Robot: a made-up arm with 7 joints.
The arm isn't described. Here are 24 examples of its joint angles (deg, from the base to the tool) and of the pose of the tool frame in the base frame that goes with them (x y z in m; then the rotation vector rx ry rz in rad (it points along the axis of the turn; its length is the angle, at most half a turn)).
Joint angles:
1: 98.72 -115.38 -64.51 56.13 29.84 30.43 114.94
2: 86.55 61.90 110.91 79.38 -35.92 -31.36 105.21
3: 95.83 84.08 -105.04 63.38 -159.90 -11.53 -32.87
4: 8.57 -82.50 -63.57 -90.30 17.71 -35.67 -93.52
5: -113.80 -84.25 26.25 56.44 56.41 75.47 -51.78
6: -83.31 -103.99 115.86 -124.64 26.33 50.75 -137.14
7: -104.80 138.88 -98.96 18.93 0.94 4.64 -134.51
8: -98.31 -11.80 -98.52 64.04 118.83 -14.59 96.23
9: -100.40 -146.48 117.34 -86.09 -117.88 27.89 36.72
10: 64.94 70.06 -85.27 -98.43 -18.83 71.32 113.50
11: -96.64 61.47 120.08 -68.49 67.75 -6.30 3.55
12: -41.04 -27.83 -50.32 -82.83 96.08 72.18 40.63
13: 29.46 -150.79 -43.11 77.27 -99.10 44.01 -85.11
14: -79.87 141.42 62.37 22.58 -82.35 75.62 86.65
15: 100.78 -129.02 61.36 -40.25 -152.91 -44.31 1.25
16: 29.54 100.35 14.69 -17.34 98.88 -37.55 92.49
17: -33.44 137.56 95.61 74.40 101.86 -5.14 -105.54
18: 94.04 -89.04 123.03 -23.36 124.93 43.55 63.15
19: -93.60 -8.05 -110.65 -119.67 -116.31 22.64 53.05
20: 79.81 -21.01 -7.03 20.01 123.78 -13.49 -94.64
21: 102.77 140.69 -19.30 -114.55 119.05 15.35 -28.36
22: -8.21 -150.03 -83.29 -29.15 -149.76 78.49 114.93
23: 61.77 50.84 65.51 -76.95 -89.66 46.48 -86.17
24: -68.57 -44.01 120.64 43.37 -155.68 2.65 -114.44
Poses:
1: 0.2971 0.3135 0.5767 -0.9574 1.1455 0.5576
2: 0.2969 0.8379 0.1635 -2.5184 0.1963 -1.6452
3: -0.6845 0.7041 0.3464 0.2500 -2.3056 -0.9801
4: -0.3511 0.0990 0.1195 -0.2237 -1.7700 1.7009
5: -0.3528 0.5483 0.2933 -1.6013 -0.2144 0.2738
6: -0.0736 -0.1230 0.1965 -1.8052 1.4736 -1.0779
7: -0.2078 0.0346 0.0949 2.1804 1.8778 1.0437
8: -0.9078 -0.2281 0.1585 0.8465 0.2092 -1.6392
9: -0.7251 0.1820 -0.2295 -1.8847 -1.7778 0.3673
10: -0.4329 -0.1093 0.0792 0.3856 -1.3757 -0.3334
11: 0.1065 0.1559 -0.3349 1.0883 2.1314 0.9206
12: 0.4223 0.1632 -0.1694 -2.2242 1.4288 -0.6975
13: 0.0727 0.3582 0.2233 2.3514 0.8886 0.8617
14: -0.0211 -0.8023 0.3123 0.5796 1.1359 -0.4410
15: -0.2892 -0.2242 0.8214 0.8182 0.0411 -0.9510
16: -0.4003 -0.2174 -0.0739 0.9107 -0.0016 -0.7433
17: -0.3656 -0.1908 0.2050 0.4200 0.7659 -2.7161
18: -0.6449 0.6180 0.6612 -0.4117 -0.9680 -1.5027
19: 0.2953 -0.5521 0.4703 0.9919 -0.1257 1.0459
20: -0.4751 0.5468 0.0409 -1.8053 0.1812 1.9040
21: -0.6149 0.2592 0.0063 2.4566 0.6433 -1.7015
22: -0.0813 -0.1101 0.6881 -0.2417 0.6863 -1.0262
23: 0.0541 0.3027 0.3257 1.9577 0.0483 1.1261
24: -0.1972 -0.0666 0.4479 0.7387 -1.6450 0.9116
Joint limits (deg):
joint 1: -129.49..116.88
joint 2: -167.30..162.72
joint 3: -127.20..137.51
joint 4: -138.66..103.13
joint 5: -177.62..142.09
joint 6: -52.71..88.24
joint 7: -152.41..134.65
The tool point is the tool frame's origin. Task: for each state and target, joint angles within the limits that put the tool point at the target. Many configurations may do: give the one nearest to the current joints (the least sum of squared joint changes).
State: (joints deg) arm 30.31 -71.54 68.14 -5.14 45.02 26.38 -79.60
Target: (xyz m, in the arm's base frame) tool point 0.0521 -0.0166 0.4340
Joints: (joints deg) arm 35.80 -75.85 57.29 14.59 53.73 17.15 -70.88
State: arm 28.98 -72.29 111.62 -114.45 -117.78 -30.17 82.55
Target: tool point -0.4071 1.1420 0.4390
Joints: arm 66.26 -62.51 99.59 -121.17 -141.33 -34.10 76.25
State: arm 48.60 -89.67 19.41 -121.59 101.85 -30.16 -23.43
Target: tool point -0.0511 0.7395 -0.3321
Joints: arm 50.89 -115.87 14.32 -138.66 100.12 -8.36 -28.78
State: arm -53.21 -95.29 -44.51 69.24 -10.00 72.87 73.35
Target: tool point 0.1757 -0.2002 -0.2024
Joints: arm -104.65 -113.38 -51.68 70.00 14.36 83.31 108.30
